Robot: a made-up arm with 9 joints.
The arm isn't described. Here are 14 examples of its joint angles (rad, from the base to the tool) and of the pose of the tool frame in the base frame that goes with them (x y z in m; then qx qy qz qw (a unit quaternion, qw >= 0)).
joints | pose
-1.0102 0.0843 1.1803 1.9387 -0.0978 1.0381 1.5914 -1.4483 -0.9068 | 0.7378 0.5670 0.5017 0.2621 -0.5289 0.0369 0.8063
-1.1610 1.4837 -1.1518 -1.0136 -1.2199 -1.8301 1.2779 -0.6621 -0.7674 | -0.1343 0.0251 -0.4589 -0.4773 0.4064 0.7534 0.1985
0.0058 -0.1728 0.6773 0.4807 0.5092 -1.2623 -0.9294 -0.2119 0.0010 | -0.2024 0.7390 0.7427 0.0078 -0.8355 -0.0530 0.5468
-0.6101 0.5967 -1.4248 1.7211 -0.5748 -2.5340 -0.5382 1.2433 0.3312 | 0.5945 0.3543 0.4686 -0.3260 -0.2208 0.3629 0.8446
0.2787 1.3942 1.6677 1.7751 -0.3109 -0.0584 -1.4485 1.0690 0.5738 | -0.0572 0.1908 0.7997 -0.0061 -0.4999 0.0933 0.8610
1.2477 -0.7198 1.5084 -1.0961 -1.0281 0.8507 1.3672 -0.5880 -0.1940 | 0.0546 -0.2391 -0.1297 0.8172 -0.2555 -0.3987 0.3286
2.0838 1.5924 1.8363 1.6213 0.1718 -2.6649 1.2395 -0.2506 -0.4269 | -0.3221 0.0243 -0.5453 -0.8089 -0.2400 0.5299 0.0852
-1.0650 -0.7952 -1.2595 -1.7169 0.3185 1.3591 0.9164 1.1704 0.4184 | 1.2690 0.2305 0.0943 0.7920 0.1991 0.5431 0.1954
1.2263 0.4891 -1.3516 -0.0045 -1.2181 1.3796 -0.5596 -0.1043 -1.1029 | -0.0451 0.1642 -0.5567 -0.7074 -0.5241 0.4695 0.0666
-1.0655 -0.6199 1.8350 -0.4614 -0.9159 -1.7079 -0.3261 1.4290 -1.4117 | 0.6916 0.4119 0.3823 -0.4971 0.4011 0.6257 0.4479
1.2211 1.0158 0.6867 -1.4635 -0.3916 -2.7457 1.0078 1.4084 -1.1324 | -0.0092 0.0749 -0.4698 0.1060 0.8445 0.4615 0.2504
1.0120 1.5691 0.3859 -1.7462 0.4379 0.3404 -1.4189 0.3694 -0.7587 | -0.9640 -0.0159 0.2827 0.3588 -0.1566 -0.8822 0.2616
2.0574 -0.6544 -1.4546 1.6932 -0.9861 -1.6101 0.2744 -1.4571 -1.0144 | -0.8886 -0.5181 -0.1109 -0.4862 0.3671 -0.7091 0.3550
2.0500 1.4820 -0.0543 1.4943 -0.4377 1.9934 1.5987 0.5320 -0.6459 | -0.4128 0.2812 -0.8479 -0.9619 -0.1686 0.0691 0.2036
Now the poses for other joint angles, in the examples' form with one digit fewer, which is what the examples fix.
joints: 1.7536 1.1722 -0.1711 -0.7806 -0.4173 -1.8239 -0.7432 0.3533 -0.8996
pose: -0.370 0.455 -0.479 -0.480 0.332 0.258 0.770
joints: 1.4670 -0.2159 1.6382 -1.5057 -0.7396 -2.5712 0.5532 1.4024 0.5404
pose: -0.591 0.594 -0.150 -0.167 -0.673 -0.712 0.113
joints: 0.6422 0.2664 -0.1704 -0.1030 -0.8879 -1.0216 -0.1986 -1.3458 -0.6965
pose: -0.243 0.777 0.430 0.710 -0.208 0.326 0.588
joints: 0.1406 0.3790 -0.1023 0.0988 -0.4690 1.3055 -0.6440 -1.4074 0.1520
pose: -0.006 0.551 -0.569 -0.029 0.460 -0.883 0.082
